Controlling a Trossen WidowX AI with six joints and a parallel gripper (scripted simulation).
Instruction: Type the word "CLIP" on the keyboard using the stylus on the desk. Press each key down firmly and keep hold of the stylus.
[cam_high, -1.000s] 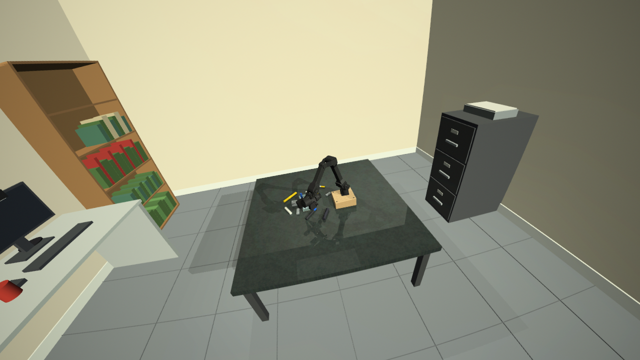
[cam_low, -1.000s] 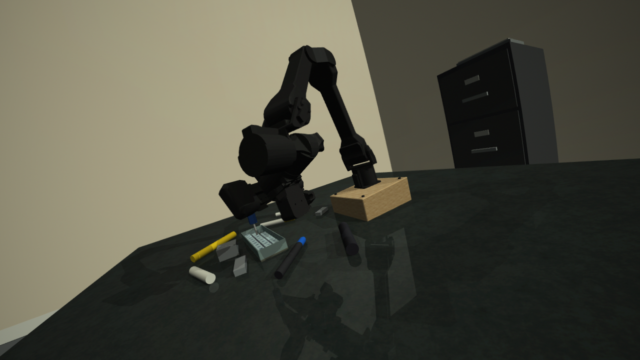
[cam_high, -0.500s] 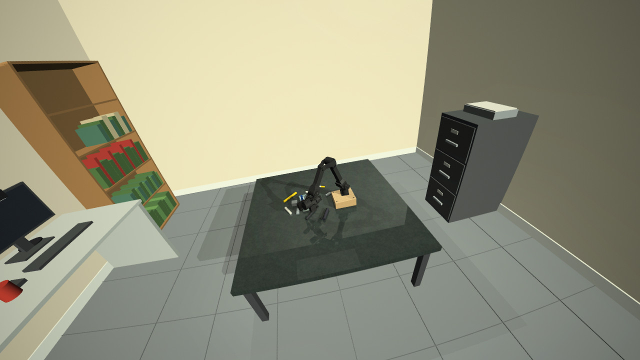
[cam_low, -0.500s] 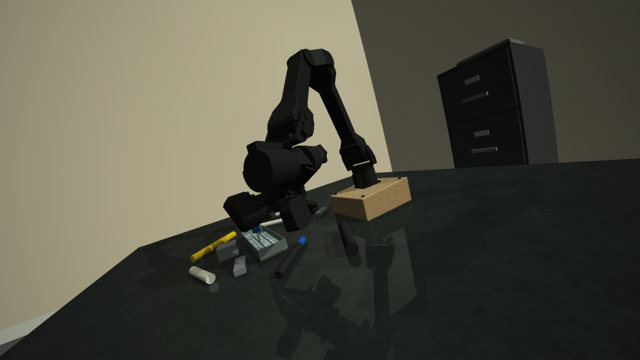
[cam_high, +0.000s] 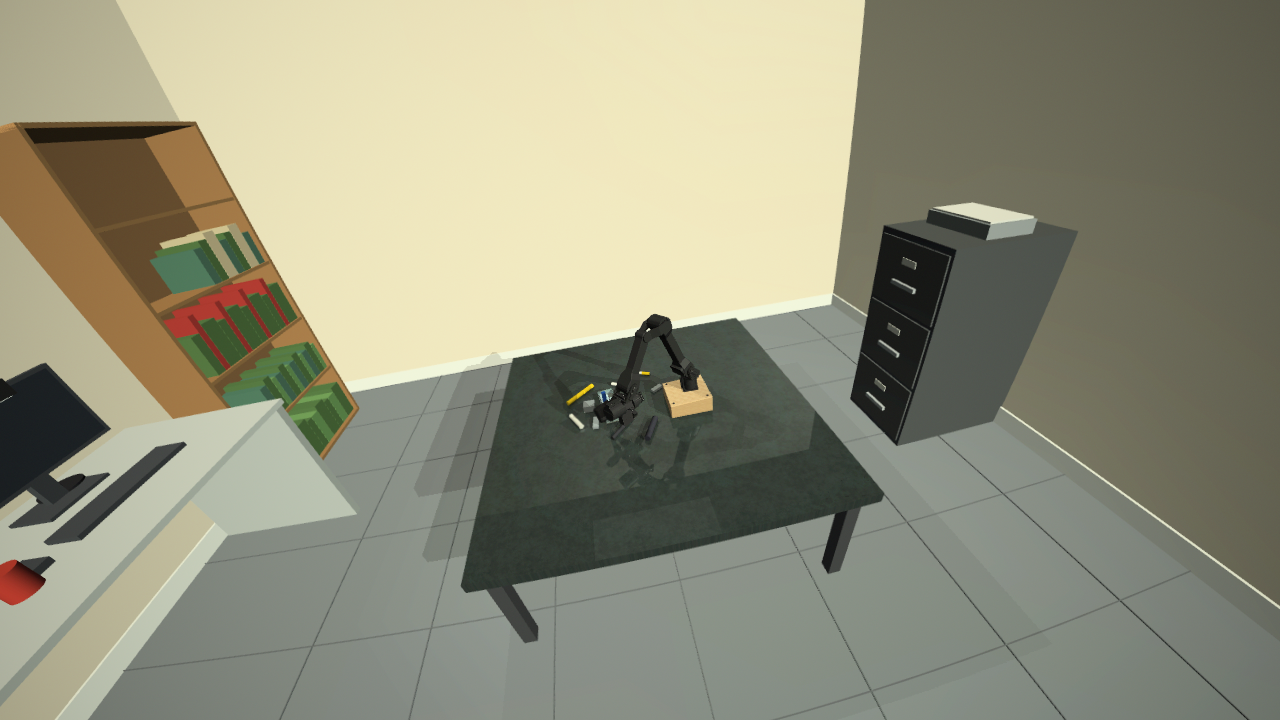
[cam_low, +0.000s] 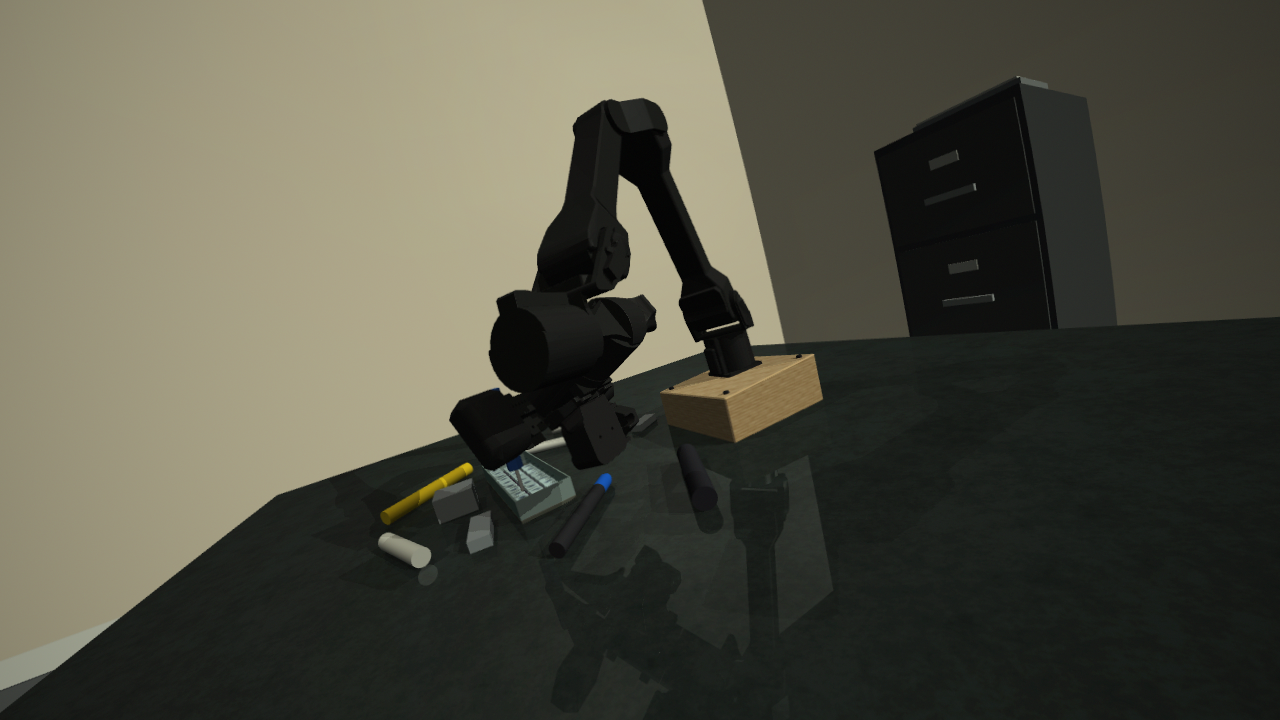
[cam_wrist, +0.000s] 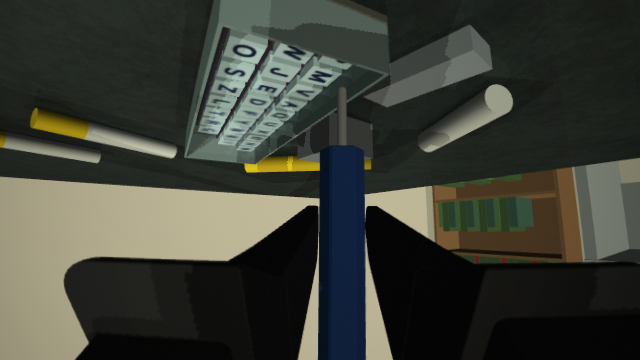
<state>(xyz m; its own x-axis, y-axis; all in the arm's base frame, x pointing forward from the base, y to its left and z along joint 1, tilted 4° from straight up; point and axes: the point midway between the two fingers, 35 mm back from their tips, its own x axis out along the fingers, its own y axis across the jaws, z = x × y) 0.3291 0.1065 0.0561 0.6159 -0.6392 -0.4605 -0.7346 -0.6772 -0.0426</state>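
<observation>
My gripper tip is 9 cm short of the grey block, 10 cm to the left of it and 7 cm above it. Also, from my gripper tip: dark cylinder 17 cm behind, 9 cm to the left, 7 cm below; white cylinder 14 cm ahead, 1 cm to the right, 7 cm below; blue stylus 1 cm below.
</observation>
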